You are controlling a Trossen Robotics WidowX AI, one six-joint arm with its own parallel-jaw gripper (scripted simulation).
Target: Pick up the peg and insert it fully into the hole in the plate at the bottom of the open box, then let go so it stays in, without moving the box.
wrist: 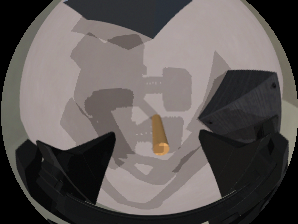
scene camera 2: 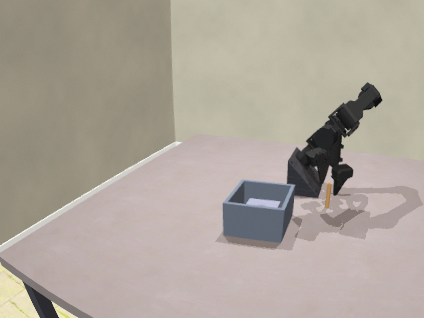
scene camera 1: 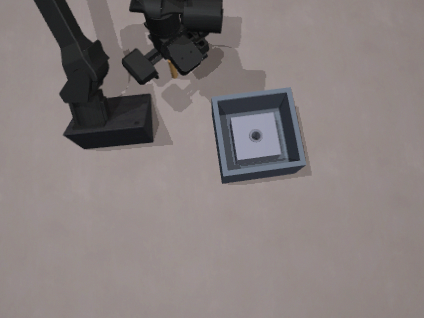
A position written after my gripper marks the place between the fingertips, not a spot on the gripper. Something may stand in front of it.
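Scene camera 1 gives me my gripper (scene camera 1: 173, 64), along with a pale plate (scene camera 1: 262, 127). I find my gripper again in the wrist view (wrist: 158, 136), while the plate is out of frame in the wrist view. My gripper can be seen in scene camera 2 (scene camera 2: 328, 189) too.
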